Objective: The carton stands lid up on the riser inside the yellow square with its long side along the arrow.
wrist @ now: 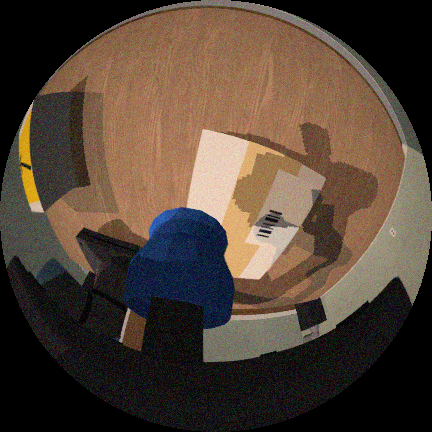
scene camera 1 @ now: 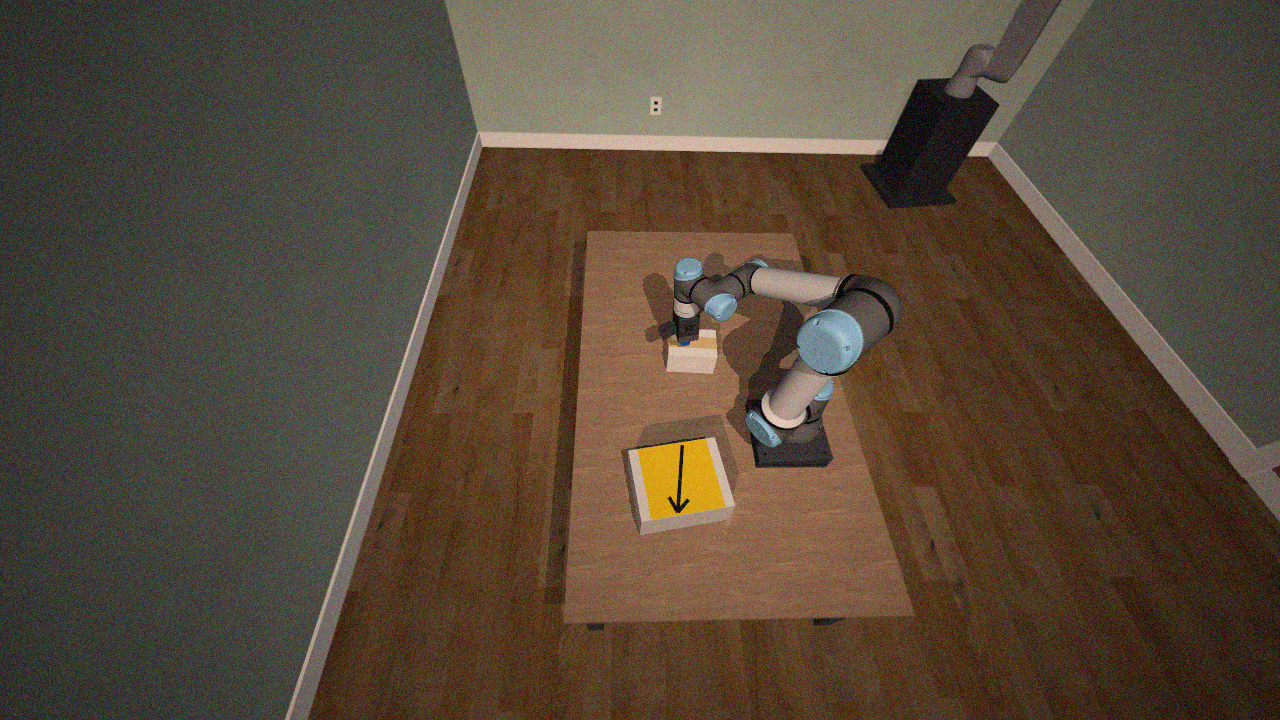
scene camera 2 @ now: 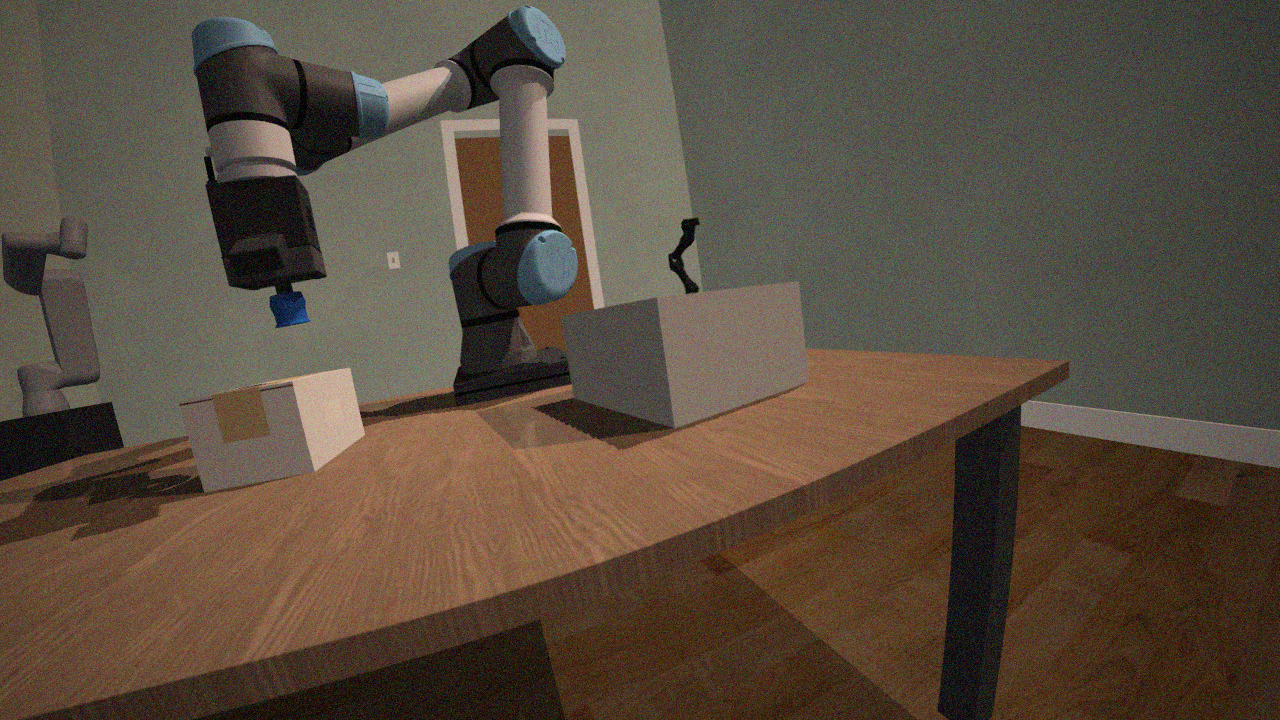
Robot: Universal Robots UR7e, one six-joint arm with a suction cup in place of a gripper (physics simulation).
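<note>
The white carton (scene camera 1: 691,360) (scene camera 2: 336,420) (wrist: 216,160) stands upright on the table, with tan tape and a barcode label on its top. In scene camera 1 its tape runs left to right, across the arrow's direction. My gripper, a blue suction cup (scene camera 1: 684,342) (scene camera 2: 290,311) (wrist: 181,265), is above the carton. Scene camera 2 shows a gap between cup and carton, so it holds nothing. The white riser (scene camera 1: 689,522) (scene camera 2: 738,349) (wrist: 52,145) stands apart from the carton. Its top bears the yellow square (scene camera 1: 657,483) (wrist: 25,142) with a black arrow (scene camera 1: 681,474) pointing toward scene camera 1.
The wooden table (scene camera 1: 617,573) (scene camera 2: 429,537) (wrist: 200,65) carries the arm's dark base (scene camera 1: 793,452) (scene camera 2: 510,377), beside the riser. A second grey arm on a black pedestal (scene camera 1: 935,134) (scene camera 2: 62,434) (wrist: 311,314) stands off the table.
</note>
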